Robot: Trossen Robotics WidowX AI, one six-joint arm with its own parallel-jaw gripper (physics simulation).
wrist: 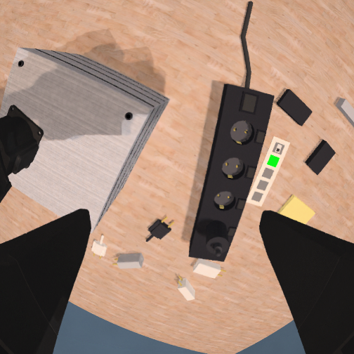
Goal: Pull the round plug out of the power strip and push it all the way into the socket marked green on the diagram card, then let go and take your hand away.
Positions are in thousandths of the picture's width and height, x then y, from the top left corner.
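There's my gripper (499, 623), and I can see a black power strip (685, 306) and a diagram card (767, 462) as well.
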